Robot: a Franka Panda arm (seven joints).
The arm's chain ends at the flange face. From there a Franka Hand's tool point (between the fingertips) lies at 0.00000 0.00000 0.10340 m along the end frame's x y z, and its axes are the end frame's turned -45 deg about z.
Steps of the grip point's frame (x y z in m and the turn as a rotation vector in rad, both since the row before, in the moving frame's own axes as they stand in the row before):
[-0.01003, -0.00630, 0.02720, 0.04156, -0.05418, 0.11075]
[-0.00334, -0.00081, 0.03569, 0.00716, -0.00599, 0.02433]
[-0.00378, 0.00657, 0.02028, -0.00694, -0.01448, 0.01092]
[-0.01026, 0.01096, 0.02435, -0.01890, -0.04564, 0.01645]
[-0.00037, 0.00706, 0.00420, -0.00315, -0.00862, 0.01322]
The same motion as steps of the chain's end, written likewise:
[-0.00452, 0.00210, 0.02744, -0.00892, -0.06770, 0.11075]
[-0.00197, 0.00189, 0.03569, 0.00083, -0.00930, 0.02433]
[0.00253, 0.00576, 0.02029, -0.01515, -0.00533, 0.01092]
[0.00249, 0.01030, 0.02448, -0.04564, -0.01891, 0.01645]
[0.00514, 0.00440, 0.00420, -0.00832, -0.00387, 0.01322]

